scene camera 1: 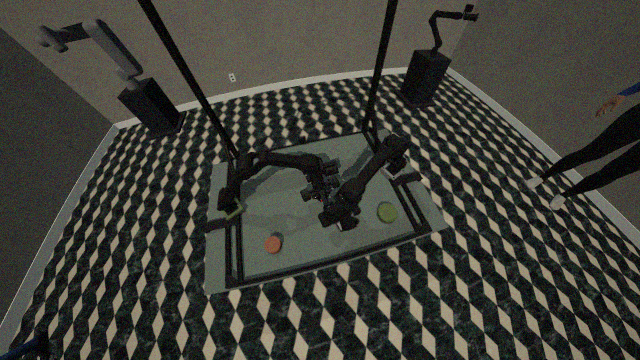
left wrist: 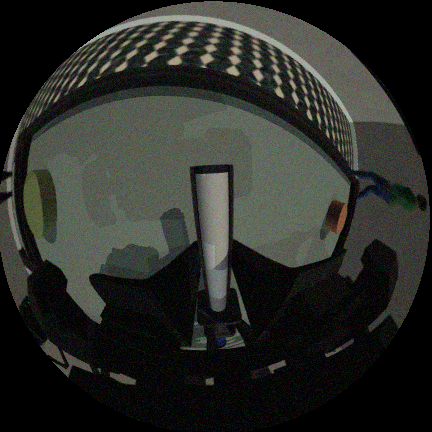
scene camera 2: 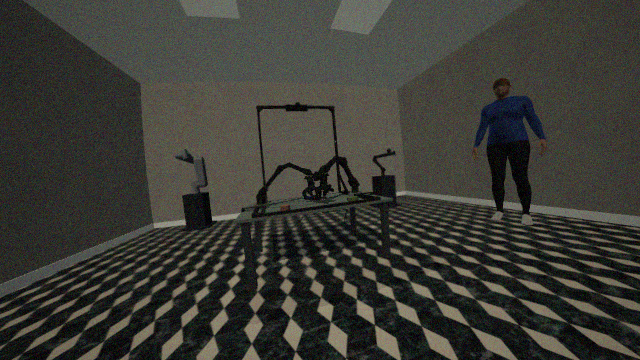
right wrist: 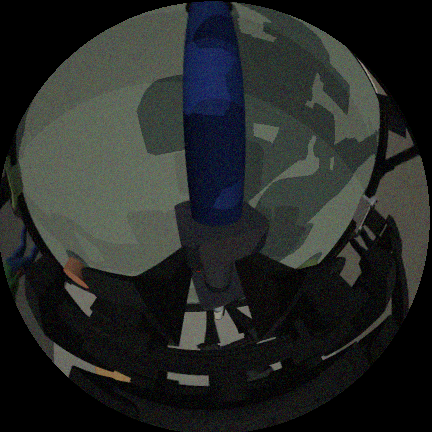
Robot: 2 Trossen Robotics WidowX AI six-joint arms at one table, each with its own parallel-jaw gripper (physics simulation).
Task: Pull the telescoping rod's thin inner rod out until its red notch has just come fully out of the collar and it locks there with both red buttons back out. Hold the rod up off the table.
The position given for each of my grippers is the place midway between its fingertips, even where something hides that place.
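Left gripper (left wrist: 213, 244), telescoping rod (left wrist: 222, 321). Right gripper (right wrist: 212, 246), the rod (right wrist: 216, 226), my left gripper (right wrist: 214, 299).
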